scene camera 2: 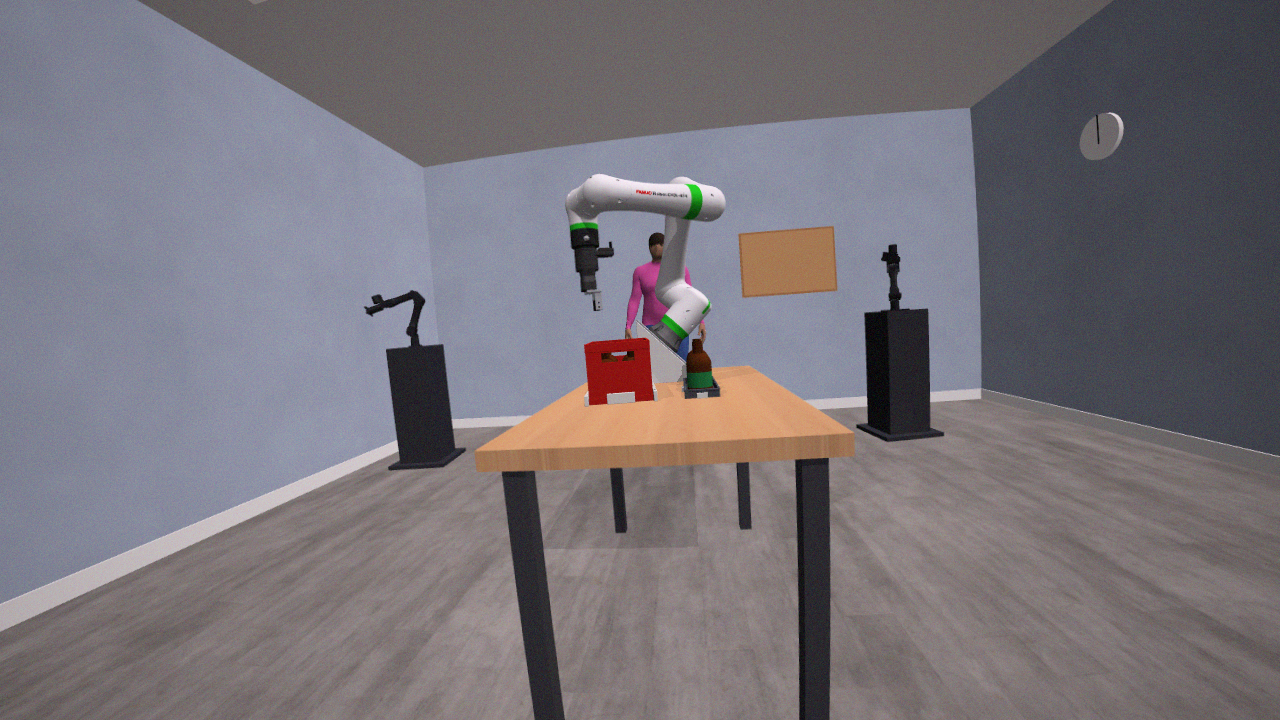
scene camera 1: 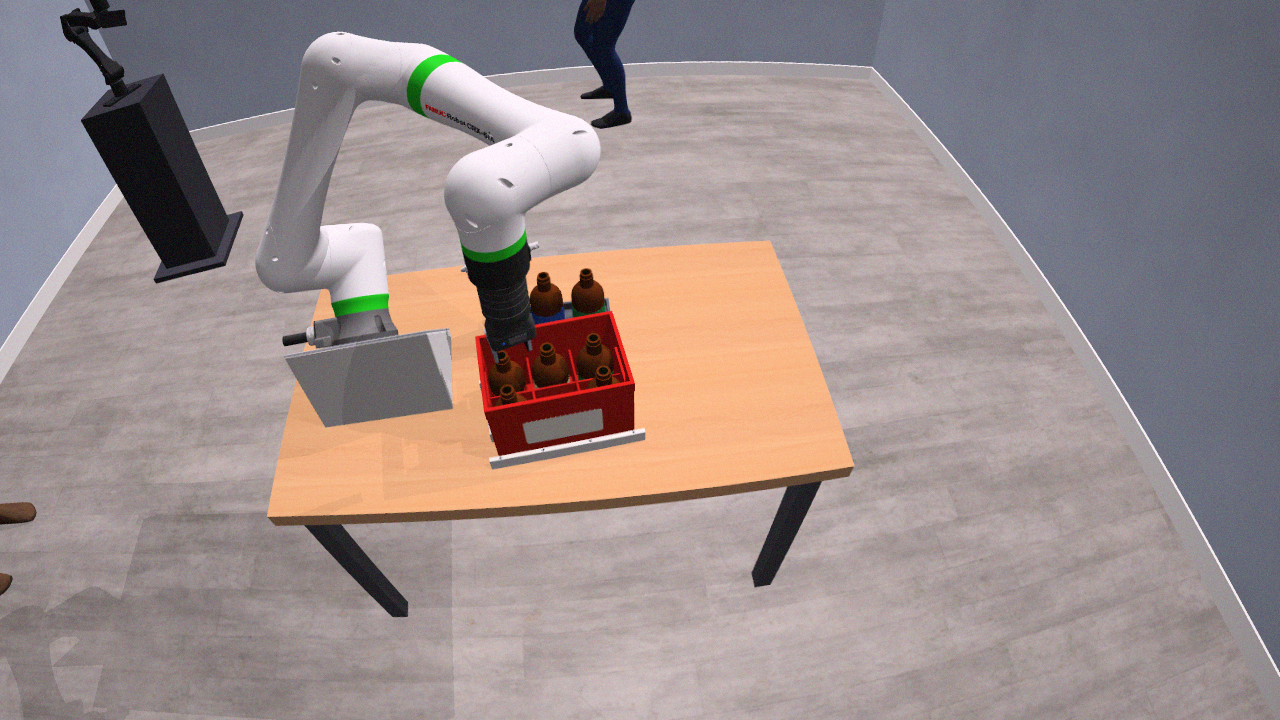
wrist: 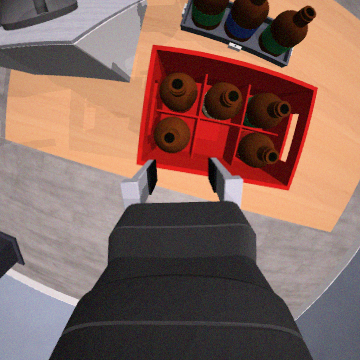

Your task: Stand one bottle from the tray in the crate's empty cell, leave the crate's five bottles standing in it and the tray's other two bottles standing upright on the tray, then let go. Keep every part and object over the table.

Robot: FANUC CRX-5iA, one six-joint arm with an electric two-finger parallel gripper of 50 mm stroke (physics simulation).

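Note:
The red crate stands on the table. In the wrist view, three brown bottles stand in its upper row. Two more stand in the lower row's end cells, and the empty cell lies between them. The dark tray beside the crate holds three upright bottles: green-labelled, blue-labelled and green-labelled. My gripper is open and empty, pointing down, well above the crate.
A white rail lies along the crate's front foot. The arm's slanted grey base plate stands on the wooden table beside the crate. A person stands behind the table.

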